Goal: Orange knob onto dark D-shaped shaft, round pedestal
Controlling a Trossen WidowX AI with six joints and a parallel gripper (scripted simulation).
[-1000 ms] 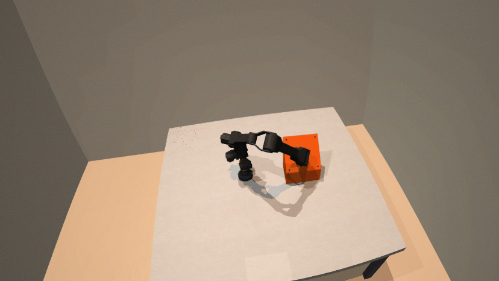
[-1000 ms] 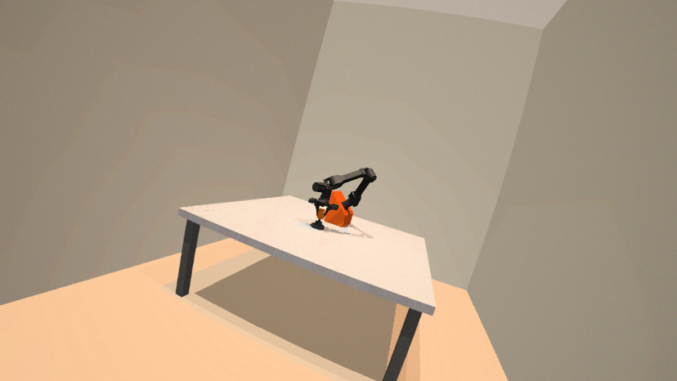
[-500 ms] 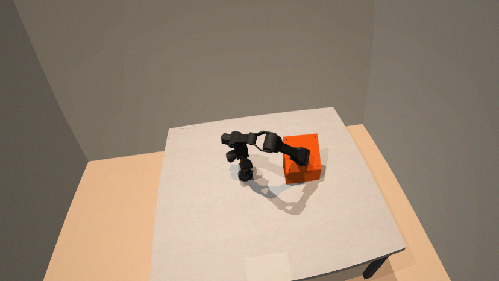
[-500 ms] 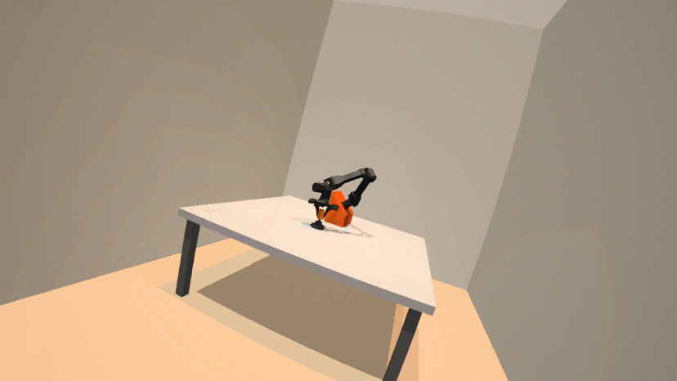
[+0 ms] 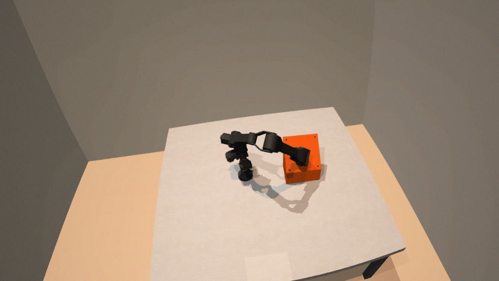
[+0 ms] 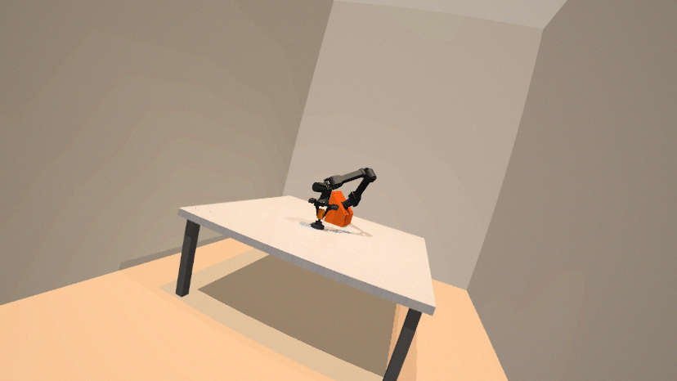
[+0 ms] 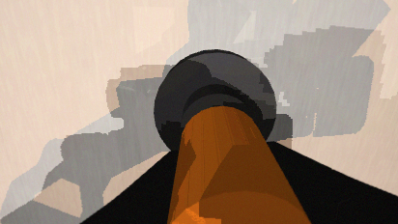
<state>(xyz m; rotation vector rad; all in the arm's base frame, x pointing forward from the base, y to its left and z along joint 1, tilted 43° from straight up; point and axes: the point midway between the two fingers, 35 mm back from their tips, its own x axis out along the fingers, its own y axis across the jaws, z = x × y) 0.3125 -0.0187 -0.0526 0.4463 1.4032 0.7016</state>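
Now: the orange knob 20 mm above my gripper tip. Also, from my gripper tip: pedestal: 40 mm below.
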